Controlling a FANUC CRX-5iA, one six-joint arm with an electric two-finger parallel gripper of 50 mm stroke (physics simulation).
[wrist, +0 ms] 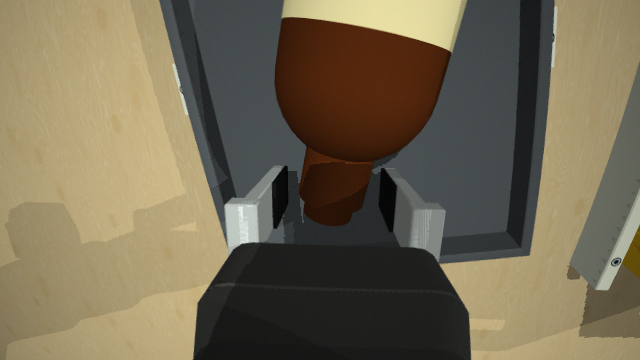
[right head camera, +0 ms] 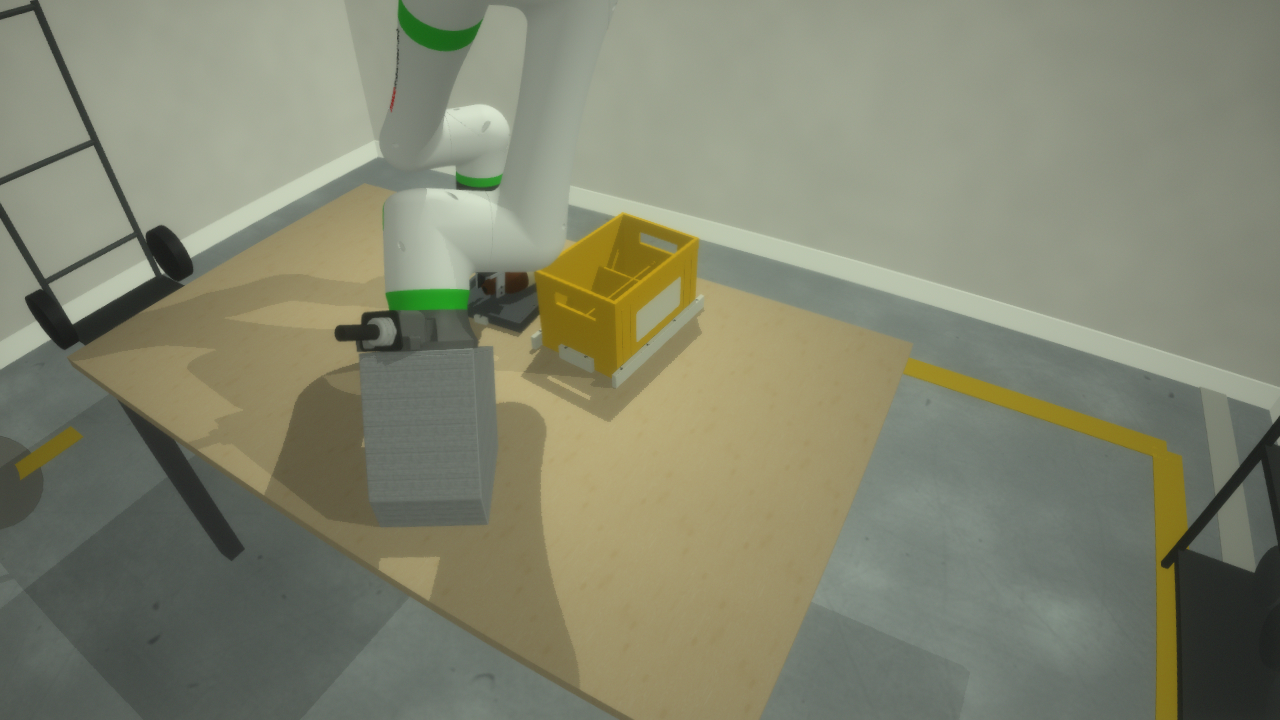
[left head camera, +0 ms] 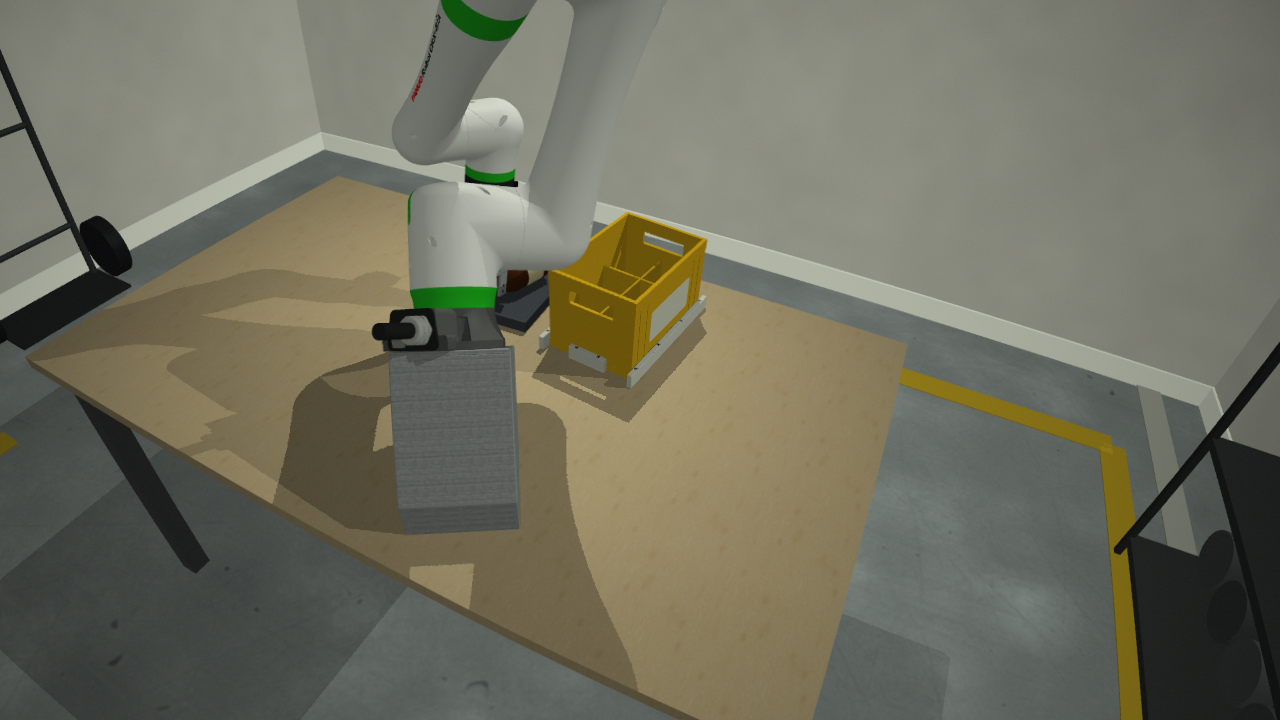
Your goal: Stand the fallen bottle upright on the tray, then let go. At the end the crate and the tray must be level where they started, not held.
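Frame: origin at the arm's base, x ahead, y left, z up, level; millimetres.
Seen in the pictures: gripper, fingertip midpoint: [wrist: 333, 186] [right head camera: 490, 290]; arm's base, link origin: [right head camera: 430, 349] [left head camera: 456, 349].
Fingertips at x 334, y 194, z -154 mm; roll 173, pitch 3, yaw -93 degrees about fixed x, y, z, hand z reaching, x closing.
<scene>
Pixels of each thing's middle, then the offset from my fingertips to it. Level surfaces: height alone.
- brown bottle, body centre: [wrist: 360, 63] [left head camera: 513, 273] [right head camera: 513, 275] 63 mm ahead, 15 mm right, 9 mm up
- dark grey tray, body centre: [wrist: 356, 60] [left head camera: 513, 284] [right head camera: 515, 285] 65 mm ahead, 14 mm right, 20 mm down
- yellow crate, body centre: [left head camera: 628, 291] [right head camera: 620, 291] 71 mm ahead, 285 mm right, 55 mm up
- wooden table, surface height: 33 mm down
The brown bottle [left head camera: 517, 278] [right head camera: 508, 282] [wrist: 357, 95] with a cream label lies on its side on the dark grey tray [left head camera: 528, 310] [right head camera: 514, 316] [wrist: 475, 150]. Its neck points toward my gripper [wrist: 334, 199] in the wrist view. The gripper is open, with one finger on each side of the neck's end and a gap on both sides. In both head camera views the arm hides most of the gripper, the bottle and the tray. The yellow crate [left head camera: 586, 326] [right head camera: 577, 326] [wrist: 634, 265] stands upright beside the tray, not held. The tray looks flat.
White rails [left head camera: 666, 344] [right head camera: 657, 342] [wrist: 605, 220] run along the crate's foot, right of the tray. My arm's base stands on a grey block [left head camera: 456, 438] [right head camera: 425, 438] on the wooden table [left head camera: 733, 465] [right head camera: 698, 465]. A hand truck [right head camera: 95, 143] is behind the table's left side.
</scene>
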